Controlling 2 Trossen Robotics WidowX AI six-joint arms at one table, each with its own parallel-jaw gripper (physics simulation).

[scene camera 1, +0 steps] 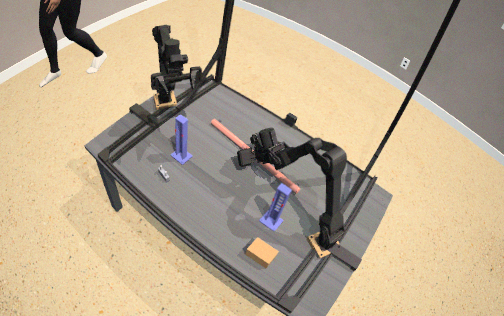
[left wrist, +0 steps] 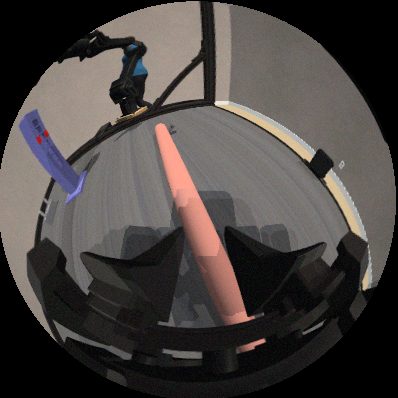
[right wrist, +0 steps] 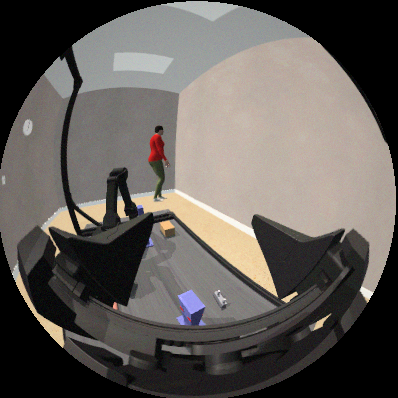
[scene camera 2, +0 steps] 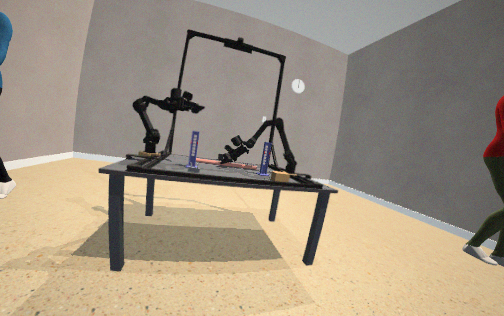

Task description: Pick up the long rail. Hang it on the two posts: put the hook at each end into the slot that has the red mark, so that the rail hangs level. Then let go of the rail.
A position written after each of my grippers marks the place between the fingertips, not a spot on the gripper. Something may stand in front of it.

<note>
My left gripper (left wrist: 203,230) grips a salmon rail (left wrist: 215,268), which still rests on the table. My right gripper (scene camera 1: 180,90) is open, with nothing in its grasp.
My right gripper shows as well in the right wrist view (right wrist: 204,218).
</note>
